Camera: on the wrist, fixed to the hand. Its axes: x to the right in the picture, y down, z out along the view.
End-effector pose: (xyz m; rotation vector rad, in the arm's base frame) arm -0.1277 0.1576 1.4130 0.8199 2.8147 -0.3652
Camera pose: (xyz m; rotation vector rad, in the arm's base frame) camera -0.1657 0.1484 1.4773 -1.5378 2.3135 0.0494
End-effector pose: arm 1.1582 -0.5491 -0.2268 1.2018 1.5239 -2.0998
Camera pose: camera 1.1543 -0.4748 -0.2152 0.6972 -2.0977 1.4024
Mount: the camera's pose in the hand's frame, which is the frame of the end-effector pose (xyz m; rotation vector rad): 0.0111 -0.0400 -0.0628 -0.4974 -0.3577 -1.6388
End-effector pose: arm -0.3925 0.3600 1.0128 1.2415 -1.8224 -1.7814
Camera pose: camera -0.3386 0.3164 0.9836 -1.5602 -0.0395 1.8476
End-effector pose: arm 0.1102 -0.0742 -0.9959 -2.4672 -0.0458 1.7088
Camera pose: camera 0.1749 -0.0396 -0.9793 -1.1872 -1.9764 1.1824
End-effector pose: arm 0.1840 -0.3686 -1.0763 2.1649 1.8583 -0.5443
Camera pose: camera 0.1539 -0.3262 -1.0219 -0.1036 2.6828 -0.5074
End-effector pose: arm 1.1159 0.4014 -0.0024 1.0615 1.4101 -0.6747
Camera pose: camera 1.0535 0.4425 -0.0114 -0.8140 1.7673 -1.4067
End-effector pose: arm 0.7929 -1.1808 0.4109 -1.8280 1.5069 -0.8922
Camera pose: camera 0.7670 -1.1867 0.4813 2.8445 0.3081 0.5862
